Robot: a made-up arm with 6 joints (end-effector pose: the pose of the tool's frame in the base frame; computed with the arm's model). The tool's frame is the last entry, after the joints. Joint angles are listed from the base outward.
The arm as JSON. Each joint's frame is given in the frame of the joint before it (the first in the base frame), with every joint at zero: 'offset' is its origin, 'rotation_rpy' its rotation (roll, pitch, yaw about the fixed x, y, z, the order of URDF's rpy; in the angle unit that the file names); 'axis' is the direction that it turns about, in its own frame. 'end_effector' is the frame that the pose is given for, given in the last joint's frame.
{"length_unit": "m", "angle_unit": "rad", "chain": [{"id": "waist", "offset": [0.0, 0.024, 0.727], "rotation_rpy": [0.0, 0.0, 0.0], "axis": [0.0, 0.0, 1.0]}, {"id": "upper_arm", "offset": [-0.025, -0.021, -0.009], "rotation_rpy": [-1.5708, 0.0, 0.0], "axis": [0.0, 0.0, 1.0]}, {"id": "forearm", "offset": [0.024, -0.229, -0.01], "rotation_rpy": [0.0, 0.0, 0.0], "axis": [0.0, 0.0, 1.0]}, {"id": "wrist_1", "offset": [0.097, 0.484, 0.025], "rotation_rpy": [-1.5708, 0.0, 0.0], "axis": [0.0, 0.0, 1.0]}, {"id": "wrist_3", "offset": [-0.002, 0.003, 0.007], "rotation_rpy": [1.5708, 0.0, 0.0], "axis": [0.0, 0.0, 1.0]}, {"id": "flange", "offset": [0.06, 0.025, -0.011], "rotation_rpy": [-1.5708, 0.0, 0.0], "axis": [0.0, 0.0, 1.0]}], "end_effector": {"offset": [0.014, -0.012, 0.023], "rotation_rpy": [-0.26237, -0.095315, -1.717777]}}
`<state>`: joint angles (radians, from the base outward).
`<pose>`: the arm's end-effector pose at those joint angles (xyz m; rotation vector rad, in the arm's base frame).
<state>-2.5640 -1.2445 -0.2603 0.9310 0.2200 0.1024</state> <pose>-0.3054 -0.1071 0.9078 0.9492 -1.3808 -0.1674</pose>
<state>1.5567 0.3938 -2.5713 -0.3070 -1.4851 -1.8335</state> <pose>-0.0003 0.3963 1.2966 0.0984 -0.7609 0.9005</pose>
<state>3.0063 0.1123 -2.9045 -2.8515 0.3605 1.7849</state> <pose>-0.1613 0.0097 1.4905 -0.2091 0.2259 -2.9436</pose>
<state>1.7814 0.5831 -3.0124 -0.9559 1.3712 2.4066</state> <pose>-0.0312 0.4348 1.3840 -2.2405 -0.6075 -1.5832</pose>
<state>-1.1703 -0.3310 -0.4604 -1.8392 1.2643 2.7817</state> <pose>0.1338 -0.3669 0.6486 1.1613 -0.7723 -0.5631</pose>
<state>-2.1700 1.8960 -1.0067 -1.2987 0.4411 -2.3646</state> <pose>0.1019 0.1640 0.1862 -0.3375 2.2153 1.7352</pose>
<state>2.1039 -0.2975 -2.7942 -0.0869 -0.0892 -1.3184</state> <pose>0.0970 -0.1427 1.4850 -0.0186 -0.3644 2.0865</pose>
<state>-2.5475 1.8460 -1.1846 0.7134 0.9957 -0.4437</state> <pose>0.0735 0.0739 0.1218 -1.6182 1.2695 -1.1185</pose>
